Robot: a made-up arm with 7 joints. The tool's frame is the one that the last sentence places.
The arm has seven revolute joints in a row. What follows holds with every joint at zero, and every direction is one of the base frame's. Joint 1 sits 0.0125 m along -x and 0.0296 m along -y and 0.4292 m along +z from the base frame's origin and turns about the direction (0.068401, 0.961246, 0.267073), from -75.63 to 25.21 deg. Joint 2 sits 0.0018 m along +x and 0.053 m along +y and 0.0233 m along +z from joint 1 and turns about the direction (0.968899, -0.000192, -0.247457), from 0.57 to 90.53 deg. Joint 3 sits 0.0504 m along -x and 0.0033 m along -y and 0.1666 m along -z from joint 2 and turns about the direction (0.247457, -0.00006, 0.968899), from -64.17 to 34.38 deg. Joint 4 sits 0.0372 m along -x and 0.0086 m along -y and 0.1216 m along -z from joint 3 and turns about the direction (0.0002, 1, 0.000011), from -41.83 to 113.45 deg. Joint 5 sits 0.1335 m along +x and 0.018 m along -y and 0.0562 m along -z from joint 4 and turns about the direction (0.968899, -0.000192, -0.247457), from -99.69 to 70.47 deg. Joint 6 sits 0.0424 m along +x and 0.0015 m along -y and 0.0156 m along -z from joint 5 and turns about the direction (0.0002, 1, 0.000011), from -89.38 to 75.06 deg. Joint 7 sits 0.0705 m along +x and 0.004 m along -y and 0.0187 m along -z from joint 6 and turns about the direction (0.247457, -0.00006, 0.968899), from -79.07 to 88.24 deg. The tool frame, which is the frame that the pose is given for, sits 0.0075 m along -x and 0.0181 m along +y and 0.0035 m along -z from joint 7; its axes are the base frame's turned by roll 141.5, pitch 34.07 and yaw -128.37 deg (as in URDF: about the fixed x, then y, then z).
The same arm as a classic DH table. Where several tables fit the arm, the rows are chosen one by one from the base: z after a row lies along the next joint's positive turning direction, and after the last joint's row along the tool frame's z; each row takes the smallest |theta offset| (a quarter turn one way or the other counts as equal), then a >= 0, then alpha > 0; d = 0 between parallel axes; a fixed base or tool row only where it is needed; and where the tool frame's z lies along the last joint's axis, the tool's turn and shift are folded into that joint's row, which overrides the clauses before.
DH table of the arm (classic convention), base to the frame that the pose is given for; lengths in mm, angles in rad. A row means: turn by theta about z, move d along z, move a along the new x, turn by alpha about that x. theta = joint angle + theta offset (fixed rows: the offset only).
base (fixed): a -10.4, alpha -1.3004, d 437.6, theta offset -0.0710
joint 1: a 7.5, alpha -1.5708, d 25.7, theta offset -1.3111
joint 2: a 3.3, alpha 1.5708, d -11.6, theta offset 1.2915
joint 3: a 5.9, alpha 1.5708, d -300.9, theta offset -1.5708
joint 4: a 21.4, alpha 1.5708, d -26.6, theta offset -1.5708
joint 5: a 4.6, alpha -1.5708, d 188.2, theta offset 0.0000
joint 6: a 72.9, alpha 1.5708, d -5.5, theta offset -1.5708
joint 7: a -5.2, alpha -2.3208, d 11.3, theta offset 0.0669
tool (fixed): a 0.0, alpha 0.0000, d 25.3, theta offset 1.9845
Joint limits (rad, base to tool): -1.3200..0.4400 0.0099..1.5800 -1.1200..0.6000 -0.7301..1.9801 -1.7399..1.2299 -1.5600..1.3100 -1.3800..1.5401

